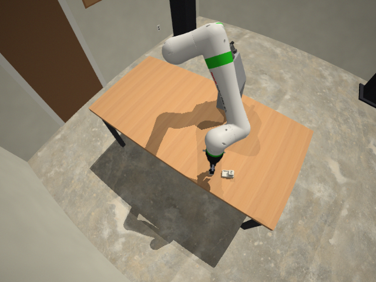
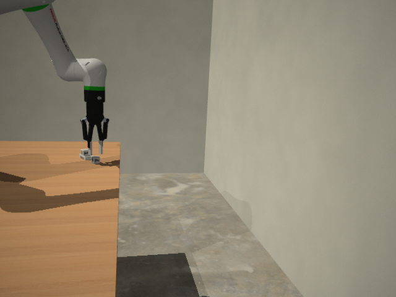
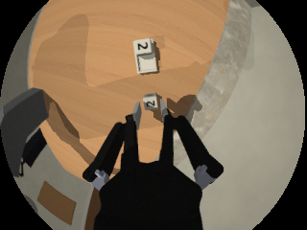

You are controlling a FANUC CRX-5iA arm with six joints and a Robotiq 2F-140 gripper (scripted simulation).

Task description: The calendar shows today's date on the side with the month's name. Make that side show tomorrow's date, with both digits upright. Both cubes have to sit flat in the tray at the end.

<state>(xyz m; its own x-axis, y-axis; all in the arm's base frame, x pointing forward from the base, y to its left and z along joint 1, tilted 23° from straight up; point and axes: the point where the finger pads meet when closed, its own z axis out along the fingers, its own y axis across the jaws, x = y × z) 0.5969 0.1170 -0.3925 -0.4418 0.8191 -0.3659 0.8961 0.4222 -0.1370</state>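
Now: hand 6 cm above the white date cube. From my hand the other things lie so: calendar tray: 5 cm behind, 10 cm to the left, 7 cm below.
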